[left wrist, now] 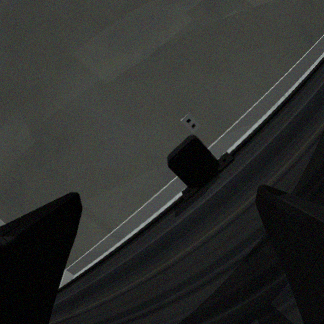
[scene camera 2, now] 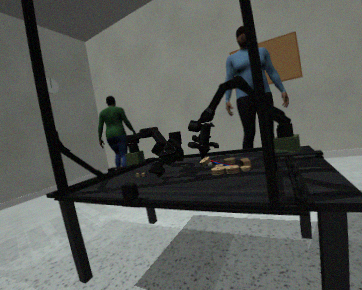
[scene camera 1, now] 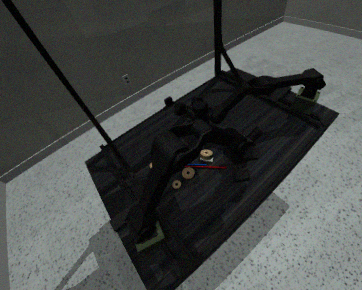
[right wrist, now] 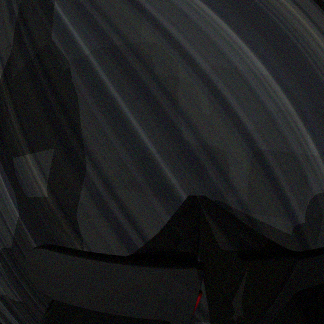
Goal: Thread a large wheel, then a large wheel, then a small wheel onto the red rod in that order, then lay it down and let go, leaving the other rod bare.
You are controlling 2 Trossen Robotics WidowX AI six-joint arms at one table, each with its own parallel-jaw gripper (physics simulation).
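Where they show: left gripper, fingertip midpoint: [left wrist: 169, 199] [scene camera 2: 153, 163]; right gripper, fingertip midpoint: [scene camera 1: 239, 164] [right wrist: 195, 203]; left arm's base, link origin: [scene camera 2: 134, 152] [scene camera 1: 308, 94]; right arm's base, link origin: [scene camera 2: 286, 136] [scene camera 1: 146, 230].
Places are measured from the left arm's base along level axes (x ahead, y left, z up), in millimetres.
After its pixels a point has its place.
Note:
The red rod [scene camera 1: 216, 167] @[x 581, y -197, z -95 mm] [right wrist: 198, 301] @[x 565, y -165, z -95 mm] lies beside the blue rod [scene camera 1: 196, 164] @[x 620, y -280, z -93 mm]. A wooden wheel [scene camera 1: 206, 152] @[x 547, y -274, z -78 mm] [scene camera 2: 204, 160] @[x 555, y -288, z -72 mm] sits by a pale piece beyond the rods. A larger wheel [scene camera 1: 188, 173] @[x 676, y -285, z -99 mm] and a small wheel [scene camera 1: 176, 184] @[x 753, y -296, z -91 mm] lie on the near side; another wheel [scene camera 1: 151, 165] @[x 748, y -455, z -89 mm] is partly hidden by the right arm. My right gripper [scene camera 1: 239, 158] @[x 515, y -119, z -92 mm] [scene camera 2: 203, 152] @[x 515, y -119, z -92 mm] [right wrist: 195, 203] @[x 515, y -119, z -92 mm] is shut and empty near the red rod's right end in scene camera 1; a red sliver shows below its fingers in the right wrist view. My left gripper [scene camera 1: 188, 106] [left wrist: 169, 199] @[x 395, y -545, z -13 mm] is open and empty, away from the rods.
Several wheels [scene camera 2: 231, 169] @[x 687, y -484, z -84 mm] lie close together, and a pair of small ones [scene camera 2: 140, 174] @[x 217, y -362, z -91 mm] lies apart. A black box [scene camera 1: 169, 101] @[x 362, y -674, z -63 mm] [scene camera 2: 130, 191] @[x 370, y -702, z -67 mm] [left wrist: 193, 161] @[x 358, y -673, z -66 mm] is at the table's edge. Black frame posts [scene camera 1: 218, 37] @[x -47, y -571, z 178 mm] [scene camera 2: 260, 95] @[x 777, y -782, z 143 mm] rise from the table. Two people stand behind it.

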